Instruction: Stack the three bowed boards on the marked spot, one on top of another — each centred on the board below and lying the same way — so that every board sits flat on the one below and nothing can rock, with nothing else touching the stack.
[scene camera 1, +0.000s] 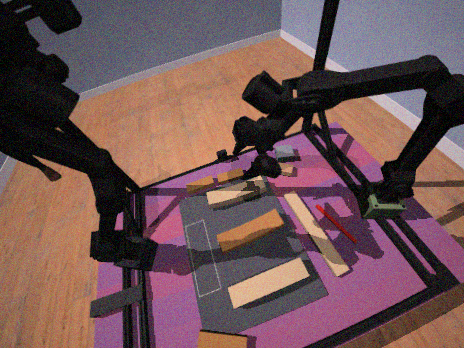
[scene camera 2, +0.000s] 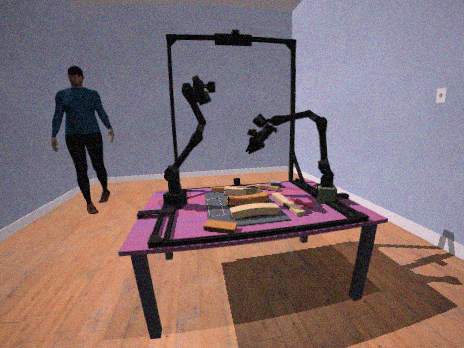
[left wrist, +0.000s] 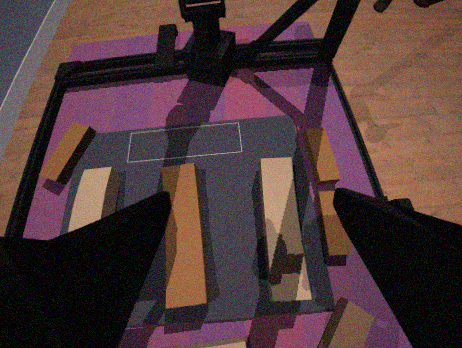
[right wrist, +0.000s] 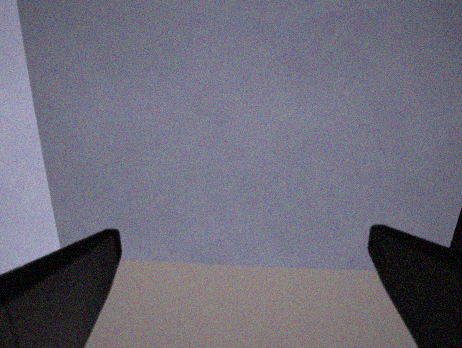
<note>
The left gripper (scene camera 1: 237, 166) is open, holding nothing. The right gripper (right wrist: 245, 239) is open, with nothing in its grasp. On the table rests a long pale board (scene camera 1: 334, 261). Further things: an orange-brown board (scene camera 1: 249, 232).
The orange-brown board is seen too in the left wrist view (left wrist: 187, 283). The left gripper is seen too in the left wrist view (left wrist: 251, 197). The right wrist view misses the orange-brown board: it is out of frame. The right wrist view does not show the long pale board: it is out of frame.
</note>
